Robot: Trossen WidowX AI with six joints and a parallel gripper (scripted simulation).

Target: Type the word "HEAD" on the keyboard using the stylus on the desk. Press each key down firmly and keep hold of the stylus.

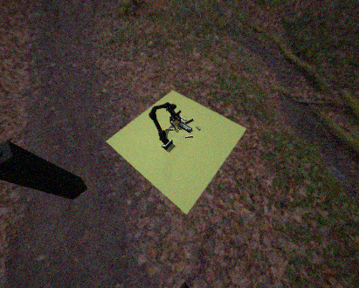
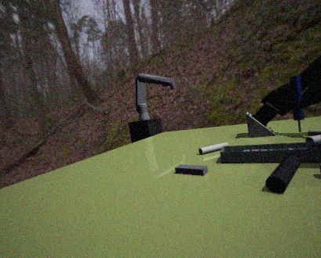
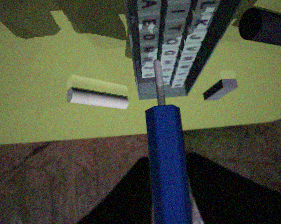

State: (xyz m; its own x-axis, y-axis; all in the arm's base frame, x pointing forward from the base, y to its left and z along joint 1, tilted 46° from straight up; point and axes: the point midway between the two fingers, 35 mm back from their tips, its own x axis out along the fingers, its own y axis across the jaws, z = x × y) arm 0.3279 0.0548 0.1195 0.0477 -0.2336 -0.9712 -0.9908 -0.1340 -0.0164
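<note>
My gripper tip is 14 cm short of the dark cylinder, 3 cm to the left of it and 10 cm above it. From my gripper tip the other things lie so: grey block: 14 cm ahead, 20 cm to the right, 10 cm below; then blue stylus: 1 cm below.
</note>
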